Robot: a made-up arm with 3 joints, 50 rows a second.
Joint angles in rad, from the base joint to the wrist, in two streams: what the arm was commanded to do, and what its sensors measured. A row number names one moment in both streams.
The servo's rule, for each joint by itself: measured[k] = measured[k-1] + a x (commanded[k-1-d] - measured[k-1]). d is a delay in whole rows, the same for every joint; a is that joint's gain. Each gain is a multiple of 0.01, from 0.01 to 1. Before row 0 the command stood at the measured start. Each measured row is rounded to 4 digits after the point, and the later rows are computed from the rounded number. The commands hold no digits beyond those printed.
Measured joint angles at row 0:
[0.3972 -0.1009 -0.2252]
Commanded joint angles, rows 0 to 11:
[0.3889 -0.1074 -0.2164]
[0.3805 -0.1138 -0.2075]
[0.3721 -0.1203 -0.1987]
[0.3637 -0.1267 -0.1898]
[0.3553 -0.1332 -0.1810]
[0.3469 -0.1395 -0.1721]
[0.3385 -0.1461 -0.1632]
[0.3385 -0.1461 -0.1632]
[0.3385 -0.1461 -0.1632]
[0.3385 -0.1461 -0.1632]
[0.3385 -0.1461 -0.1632]
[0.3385 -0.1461 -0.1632]
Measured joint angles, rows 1 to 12:
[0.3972 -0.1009 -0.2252]
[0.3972 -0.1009 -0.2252]
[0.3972 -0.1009 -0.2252]
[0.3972 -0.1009 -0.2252]
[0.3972 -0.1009 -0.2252]
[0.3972 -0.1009 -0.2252]
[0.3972 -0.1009 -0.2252]
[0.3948 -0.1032 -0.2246]
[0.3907 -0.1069 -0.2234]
[0.3853 -0.1116 -0.2217]
[0.3790 -0.1169 -0.2195]
[0.3721 -0.1226 -0.2168]
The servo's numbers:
d 7
a 0.29 0.35 0.07

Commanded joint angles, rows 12 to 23:
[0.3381 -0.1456 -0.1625]
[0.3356 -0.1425 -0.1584]
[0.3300 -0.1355 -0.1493]
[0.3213 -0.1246 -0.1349]
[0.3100 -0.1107 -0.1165]
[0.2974 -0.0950 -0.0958]
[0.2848 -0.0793 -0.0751]
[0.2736 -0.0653 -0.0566]
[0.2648 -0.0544 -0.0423]
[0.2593 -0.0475 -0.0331]
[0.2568 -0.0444 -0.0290]
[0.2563 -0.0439 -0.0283]
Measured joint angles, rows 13 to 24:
[0.3648 -0.1285 -0.2137]
[0.3572 -0.1347 -0.2102]
[0.3518 -0.1387 -0.2069]
[0.3479 -0.1413 -0.2038]
[0.3452 -0.1430 -0.2010]
[0.3433 -0.1441 -0.1984]
[0.3419 -0.1448 -0.1959]
[0.3408 -0.1451 -0.1936]
[0.3393 -0.1442 -0.1911]
[0.3366 -0.1412 -0.1882]
[0.3322 -0.1354 -0.1845]
[0.3258 -0.1268 -0.1797]

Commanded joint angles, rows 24 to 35:
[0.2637 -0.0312 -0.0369]
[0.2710 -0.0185 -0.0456]
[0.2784 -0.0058 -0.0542]
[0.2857 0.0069 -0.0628]
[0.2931 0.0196 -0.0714]
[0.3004 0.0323 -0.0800]
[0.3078 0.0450 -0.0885]
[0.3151 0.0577 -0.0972]
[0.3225 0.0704 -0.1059]
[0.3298 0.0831 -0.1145]
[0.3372 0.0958 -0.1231]
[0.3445 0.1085 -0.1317]
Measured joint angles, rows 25 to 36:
[0.3176 -0.1157 -0.1738]
[0.3081 -0.1030 -0.1669]
[0.2981 -0.0898 -0.1592]
[0.2884 -0.0774 -0.1510]
[0.2800 -0.0669 -0.1427]
[0.2733 -0.0590 -0.1347]
[0.2684 -0.0537 -0.1273]
[0.2670 -0.0458 -0.1210]
[0.2682 -0.0362 -0.1157]
[0.2712 -0.0256 -0.1114]
[0.2754 -0.0142 -0.1080]
[0.2805 -0.0024 -0.1054]

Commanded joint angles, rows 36 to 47:
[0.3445 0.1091 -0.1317]
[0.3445 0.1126 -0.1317]
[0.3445 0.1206 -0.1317]
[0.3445 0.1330 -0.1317]
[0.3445 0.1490 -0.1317]
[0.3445 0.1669 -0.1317]
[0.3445 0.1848 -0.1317]
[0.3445 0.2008 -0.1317]
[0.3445 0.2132 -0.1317]
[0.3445 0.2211 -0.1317]
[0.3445 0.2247 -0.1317]
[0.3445 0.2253 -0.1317]
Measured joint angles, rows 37 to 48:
[0.2863 0.0097 -0.1036]
[0.2925 0.0221 -0.1025]
[0.2991 0.0346 -0.1021]
[0.3059 0.0471 -0.1024]
[0.3128 0.0597 -0.1032]
[0.3199 0.0723 -0.1046]
[0.3270 0.0850 -0.1065]
[0.3321 0.0934 -0.1083]
[0.3357 0.1001 -0.1099]
[0.3383 0.1073 -0.1114]
[0.3401 0.1163 -0.1128]
[0.3414 0.1277 -0.1141]

